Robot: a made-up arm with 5 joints.
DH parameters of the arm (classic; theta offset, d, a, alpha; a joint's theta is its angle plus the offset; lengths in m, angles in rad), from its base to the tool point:
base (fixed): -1.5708 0.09 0 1.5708
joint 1: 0 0.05 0.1 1.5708
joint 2: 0 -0.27 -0.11 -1.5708
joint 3: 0 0.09 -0.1 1.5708
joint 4: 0 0.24 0.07 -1.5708
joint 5: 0 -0.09 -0.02 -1.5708
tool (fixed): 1.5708 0.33 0 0
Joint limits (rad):
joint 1: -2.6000..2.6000
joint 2: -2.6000..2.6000
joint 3: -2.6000..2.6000
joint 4: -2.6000..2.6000
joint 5: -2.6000..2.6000
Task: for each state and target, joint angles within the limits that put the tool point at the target. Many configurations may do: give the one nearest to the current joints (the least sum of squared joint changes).
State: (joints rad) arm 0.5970 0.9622 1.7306 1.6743 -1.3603
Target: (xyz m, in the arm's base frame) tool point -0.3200 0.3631 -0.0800
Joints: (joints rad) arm 1.0683 1.1756 1.7455 1.7133 -1.4709
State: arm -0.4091 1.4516 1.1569 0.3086 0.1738
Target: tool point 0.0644 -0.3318 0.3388
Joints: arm -0.7547 1.6239 1.1647 0.1574 -0.5137
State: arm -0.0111 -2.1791 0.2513 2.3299 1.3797
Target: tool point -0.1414 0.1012 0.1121
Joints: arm 0.4056 -1.4553 0.0878 1.5309 1.4157
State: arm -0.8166 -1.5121 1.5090 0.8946 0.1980
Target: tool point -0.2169 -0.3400 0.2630
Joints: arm -0.4383 -1.8324 1.3574 0.9030 -0.0508
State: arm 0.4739 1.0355 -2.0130 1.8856 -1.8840
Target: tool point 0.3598 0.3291 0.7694
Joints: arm 0.0717 1.5812 -2.0196 2.3422 -2.3339
